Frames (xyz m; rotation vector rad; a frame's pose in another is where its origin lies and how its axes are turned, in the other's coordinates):
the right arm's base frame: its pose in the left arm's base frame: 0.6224 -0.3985 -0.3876 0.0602 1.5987 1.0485
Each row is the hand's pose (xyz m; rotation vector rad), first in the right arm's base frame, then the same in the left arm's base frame.
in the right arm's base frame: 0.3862 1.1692 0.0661 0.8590 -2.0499 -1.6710
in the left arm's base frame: -0.0158 0.5515 0.0715 0.2121 -0.3031 -1.0229
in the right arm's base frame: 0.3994 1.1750 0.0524 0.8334 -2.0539 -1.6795
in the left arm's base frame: -0.0341 0.5543 0.0643 0.1979 -0.3130 -1.0128
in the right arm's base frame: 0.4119 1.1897 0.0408 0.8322 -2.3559 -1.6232
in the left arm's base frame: -0.0547 0.5632 0.0634 0.3081 -0.5542 -1.0370
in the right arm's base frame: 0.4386 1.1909 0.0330 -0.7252 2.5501 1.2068
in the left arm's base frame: -0.0705 0.5741 0.0432 0.5514 -1.0176 -1.0659
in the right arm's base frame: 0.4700 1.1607 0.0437 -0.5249 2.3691 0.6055
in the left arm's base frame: -0.0578 0.5796 0.0005 0.8414 -1.5233 -1.0327
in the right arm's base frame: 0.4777 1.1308 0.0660 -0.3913 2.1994 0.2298
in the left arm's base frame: -0.0279 0.5790 -0.0230 1.0464 -1.8599 -0.9583
